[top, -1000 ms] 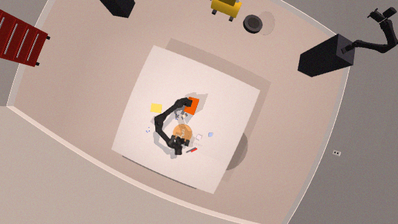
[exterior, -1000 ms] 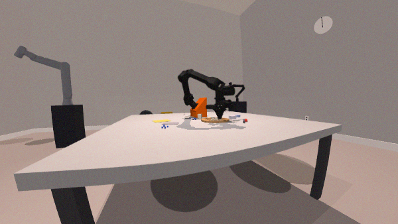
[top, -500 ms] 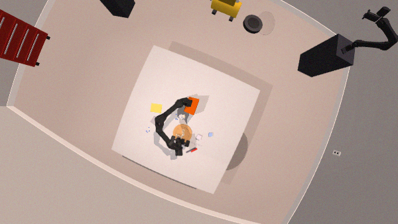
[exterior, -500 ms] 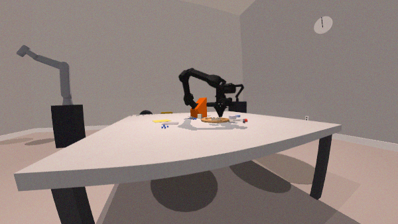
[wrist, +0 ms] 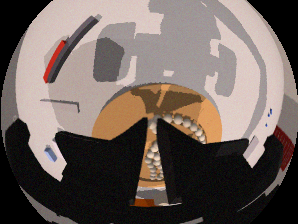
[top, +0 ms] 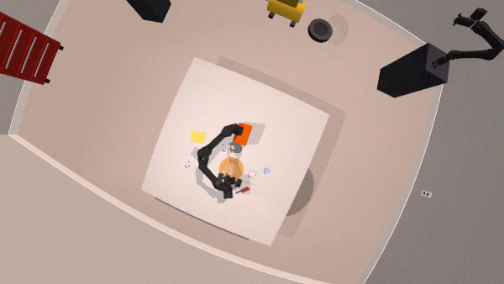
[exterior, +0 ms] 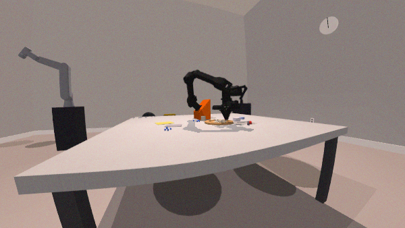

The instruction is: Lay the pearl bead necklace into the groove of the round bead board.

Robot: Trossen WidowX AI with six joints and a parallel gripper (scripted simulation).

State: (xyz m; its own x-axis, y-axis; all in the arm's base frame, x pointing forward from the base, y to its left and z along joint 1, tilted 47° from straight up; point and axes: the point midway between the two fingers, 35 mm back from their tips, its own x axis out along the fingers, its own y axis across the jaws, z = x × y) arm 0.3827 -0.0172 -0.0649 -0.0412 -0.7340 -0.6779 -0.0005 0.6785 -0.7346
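Right now the round tan bead board is 6 cm behind my gripper tip, 2 cm to the right of it and 1 cm below it. The rest, counted from my gripper tip: tool: 8 cm ahead, 13 cm to the left, 2 cm below; white square: 8 cm behind, 16 cm to the left, 1 cm below; pale blue cube: 14 cm behind, 26 cm to the left, 1 cm below.
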